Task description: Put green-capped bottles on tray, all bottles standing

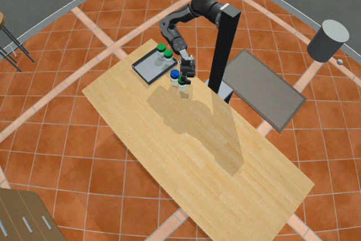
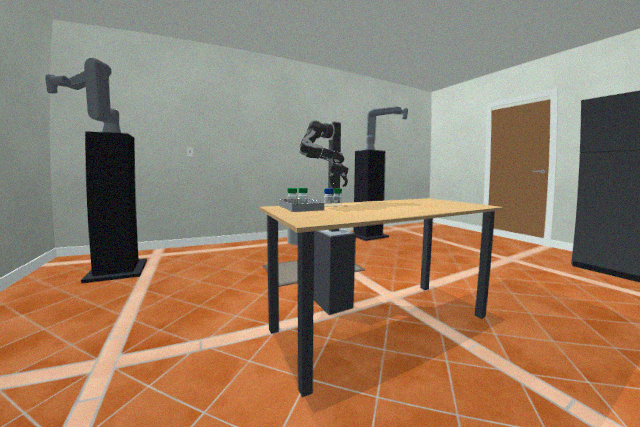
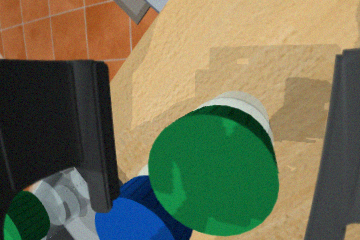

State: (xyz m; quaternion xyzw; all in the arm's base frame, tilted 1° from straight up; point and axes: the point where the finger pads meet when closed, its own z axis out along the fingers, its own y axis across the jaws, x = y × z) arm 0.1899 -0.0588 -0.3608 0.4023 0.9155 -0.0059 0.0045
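Now: the blue-capped bottle 1 cm ahead of my hand, 8 cm to the right of it and 8 cm below it. The rest, counted from my hand: tray: 2 cm ahead, 26 cm to the right, 11 cm below.
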